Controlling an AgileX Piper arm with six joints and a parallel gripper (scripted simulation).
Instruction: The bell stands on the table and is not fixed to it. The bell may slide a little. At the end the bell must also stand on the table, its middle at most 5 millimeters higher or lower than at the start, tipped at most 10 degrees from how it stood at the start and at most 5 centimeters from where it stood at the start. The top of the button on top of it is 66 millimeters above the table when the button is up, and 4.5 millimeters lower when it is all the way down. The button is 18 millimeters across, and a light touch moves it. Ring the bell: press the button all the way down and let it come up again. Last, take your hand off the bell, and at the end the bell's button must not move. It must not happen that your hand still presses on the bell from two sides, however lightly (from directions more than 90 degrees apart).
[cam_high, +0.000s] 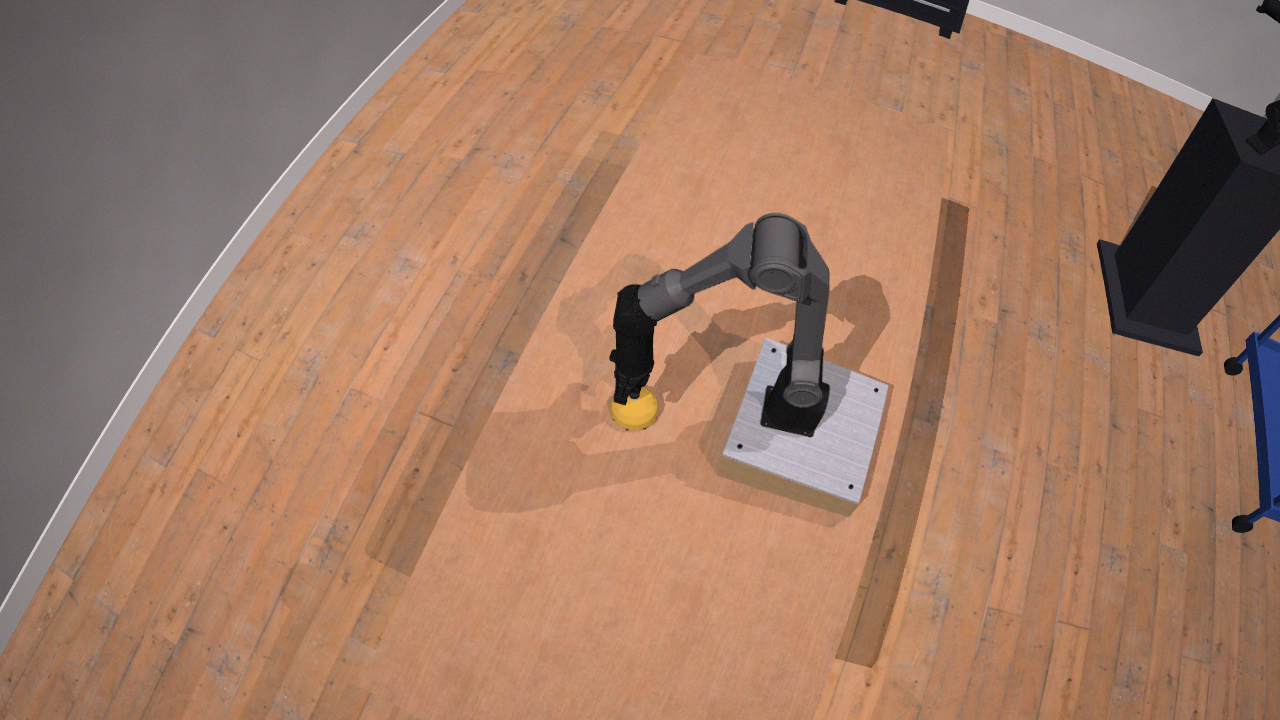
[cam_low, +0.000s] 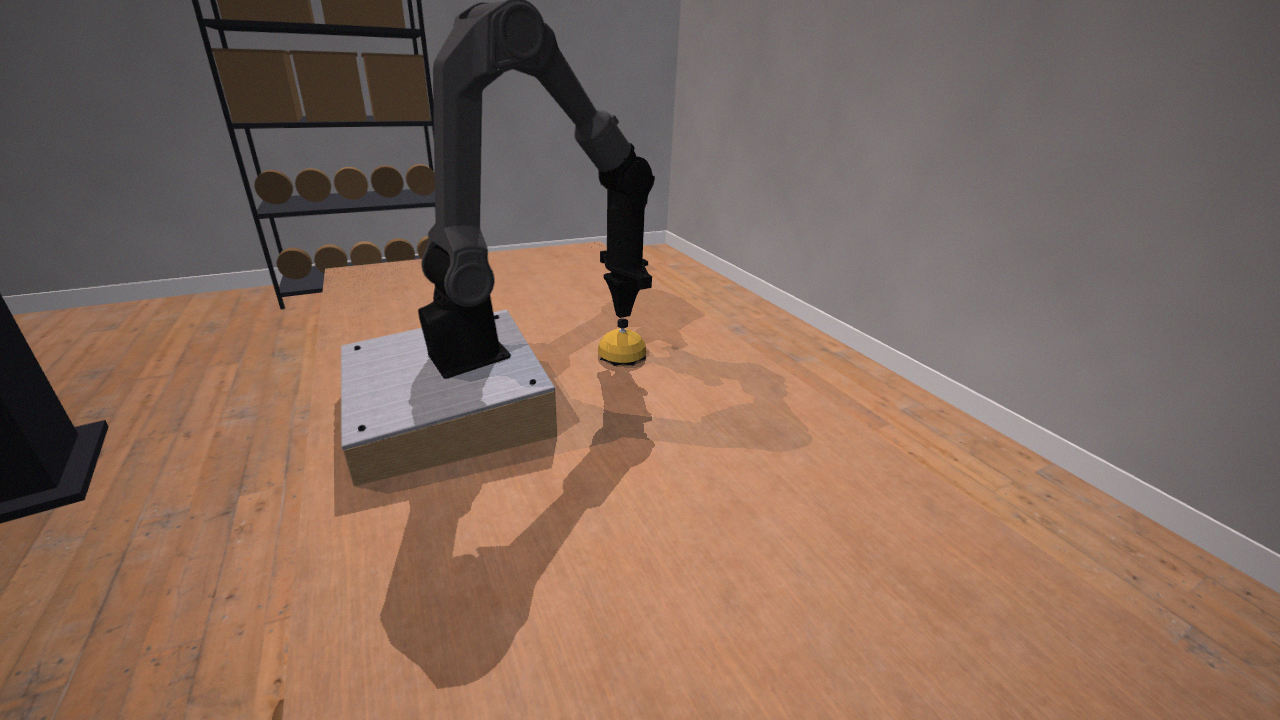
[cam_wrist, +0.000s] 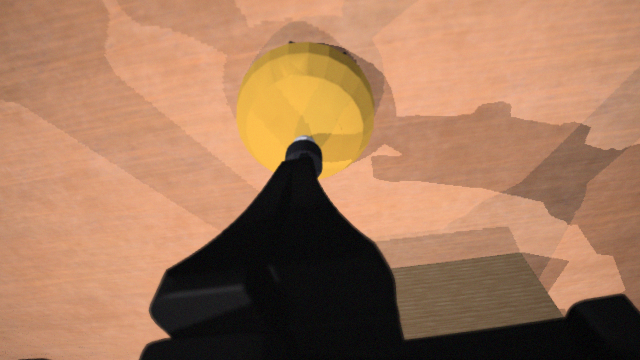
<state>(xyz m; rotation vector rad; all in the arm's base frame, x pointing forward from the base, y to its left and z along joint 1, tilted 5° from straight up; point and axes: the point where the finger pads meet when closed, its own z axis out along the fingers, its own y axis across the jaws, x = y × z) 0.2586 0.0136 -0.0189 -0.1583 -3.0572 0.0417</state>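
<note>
Now: the button 2 cm below my hand. Also, from my hand: bell 4 cm below.
</note>
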